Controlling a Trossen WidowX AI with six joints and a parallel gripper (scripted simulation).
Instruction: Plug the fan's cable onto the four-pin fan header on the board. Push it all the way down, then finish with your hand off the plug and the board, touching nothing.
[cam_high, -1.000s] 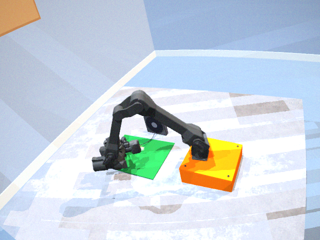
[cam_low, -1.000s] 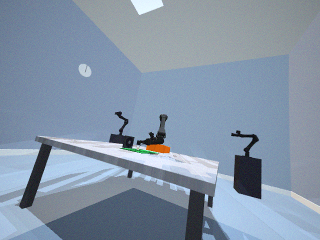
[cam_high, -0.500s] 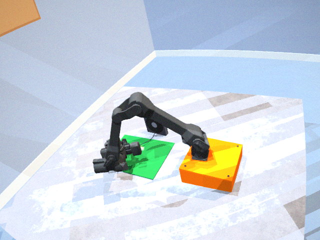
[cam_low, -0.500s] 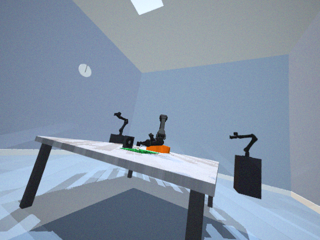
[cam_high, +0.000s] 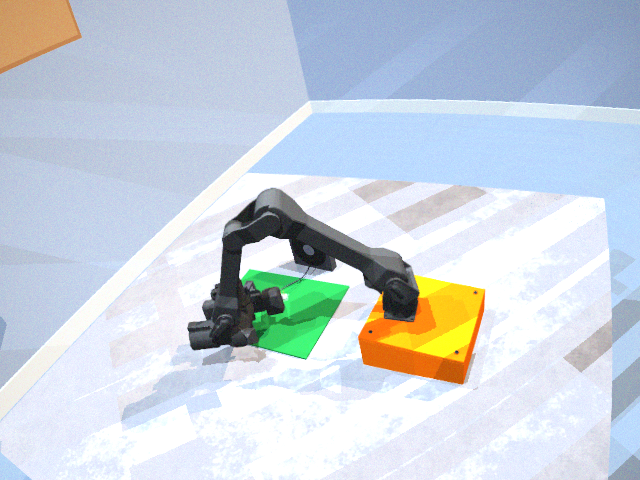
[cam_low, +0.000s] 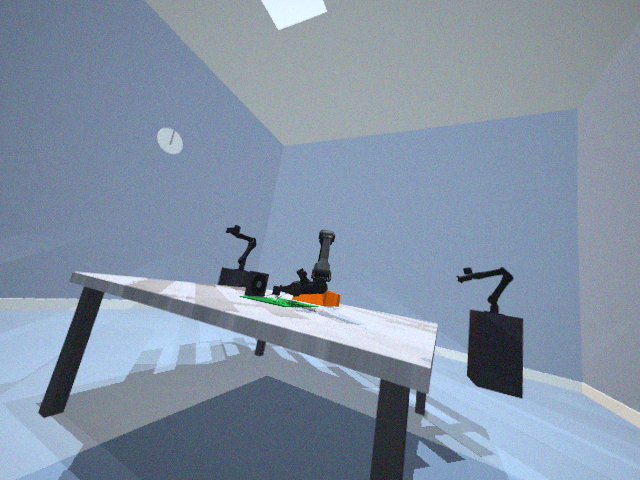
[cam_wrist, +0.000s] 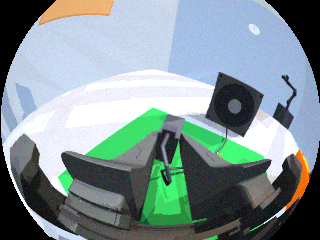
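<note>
My gripper tip is now 70 mm above the green board and 60 mm past it. From my gripper tip the other things lie so: black plug: 10 mm to the right, 10 mm below; dark square fan: 170 mm to the right, 110 mm behind.
</note>
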